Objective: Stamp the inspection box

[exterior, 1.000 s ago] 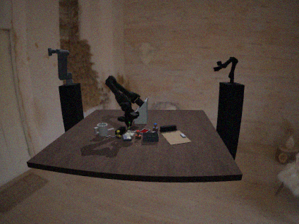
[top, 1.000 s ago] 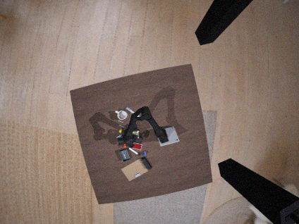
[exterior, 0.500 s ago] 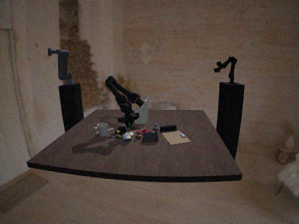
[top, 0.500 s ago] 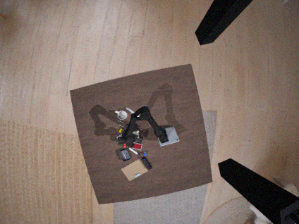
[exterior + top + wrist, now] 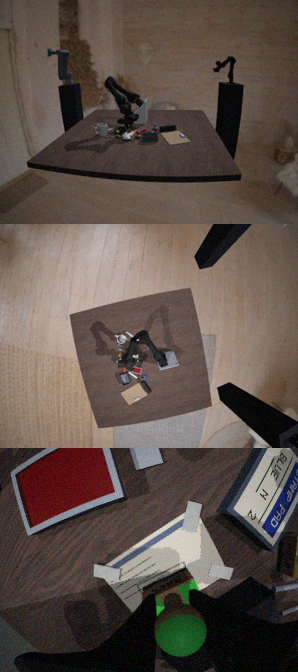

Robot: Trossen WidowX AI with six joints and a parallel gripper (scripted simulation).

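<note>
The white card lies 3 cm below my gripper tip and 1 cm to the left of it. Round my gripper tip: green-knobbed stamp right at my gripper tip; then blue-and-white box 12 cm ahead, 2 cm below, 1 cm to the right; then red ink pad 12 cm to the left, 3 cm below.
</note>
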